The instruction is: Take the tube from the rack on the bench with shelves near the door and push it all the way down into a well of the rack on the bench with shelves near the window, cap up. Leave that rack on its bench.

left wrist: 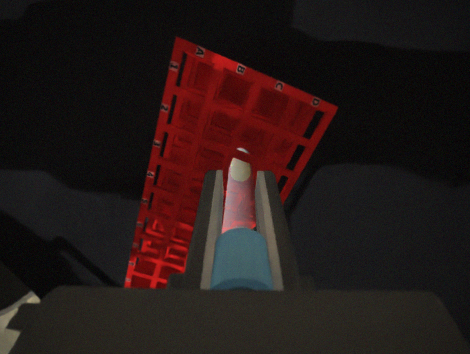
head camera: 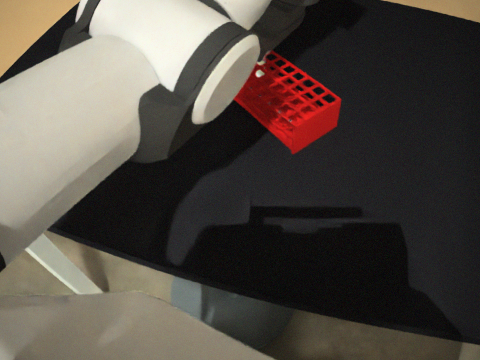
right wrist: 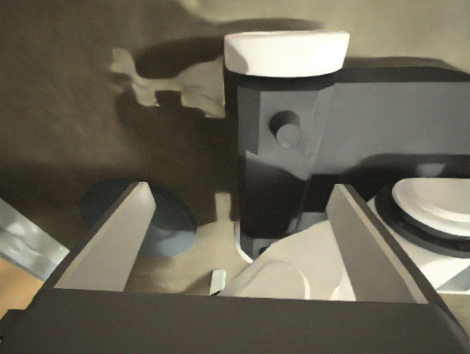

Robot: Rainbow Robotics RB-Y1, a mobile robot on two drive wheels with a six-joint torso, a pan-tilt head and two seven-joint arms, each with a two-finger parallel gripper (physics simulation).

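Places are measured from the robot's base along level axes (x down, y ahead, z right), in centimetres.
Pixels of known places: left gripper, fingertip midpoint: [left wrist: 239, 182] [head camera: 259, 54]; right gripper, fingertip midpoint: [right wrist: 238, 195].
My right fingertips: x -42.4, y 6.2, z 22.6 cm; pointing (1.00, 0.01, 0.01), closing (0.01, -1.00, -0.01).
For each thing: its top centre in the pictures, then the offset to it from my right fingertips. Level surfaces: height alone.
- tube, top centre: [left wrist: 241, 291] [head camera: 261, 21] dx -62.4, dy +52.0, dz -48.1 cm
- red rack, top centre: [left wrist: 204, 220] [head camera: 273, 76] dx -54.8, dy +49.3, dz -44.9 cm
- dark bench top, surface height: dx -49.1 cm
The tube [head camera: 259, 73] [left wrist: 239, 205] has a blue cap and a translucent body with a pale rounded bottom. My left gripper [left wrist: 239, 182] is shut on it, cap towards the palm and bottom towards the rack. The red rack [head camera: 317, 125] [left wrist: 260, 77] stands on the dark bench top. A thin red bar of the rack crosses the tube's bottom end, with a sliver of white beyond it, so the tip appears to be at or in the rack's grid; its depth cannot be told. My arm hides the left fingers in the head view. My right gripper [right wrist: 238, 195] is open and empty.
The dark bench top [head camera: 410, 150] extends around the rack, its near edge low in the head view. A blue-grey round object [head camera: 240, 312] [right wrist: 170, 237] is on the floor below. My base with a white wheel [right wrist: 287, 54] shows beyond the right fingers.
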